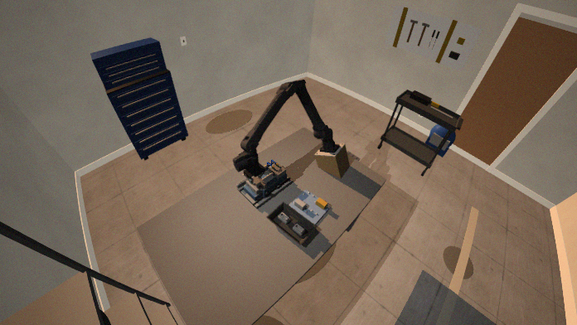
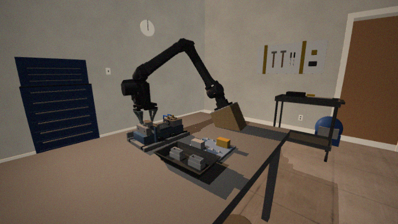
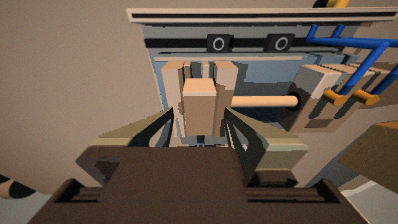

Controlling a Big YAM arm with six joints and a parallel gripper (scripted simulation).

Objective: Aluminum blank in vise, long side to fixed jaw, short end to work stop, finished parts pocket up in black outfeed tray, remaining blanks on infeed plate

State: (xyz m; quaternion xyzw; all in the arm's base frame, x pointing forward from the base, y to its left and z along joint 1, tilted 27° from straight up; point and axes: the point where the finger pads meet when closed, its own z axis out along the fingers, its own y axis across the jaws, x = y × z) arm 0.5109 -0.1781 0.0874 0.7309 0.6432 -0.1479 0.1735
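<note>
Right now the vise is 70 mm behind my hand, 10 mm to the left of it and 80 mm below it. Round my hand: yellow brass blank 170 mm behind, 360 mm to the left, 90 mm below.
</note>
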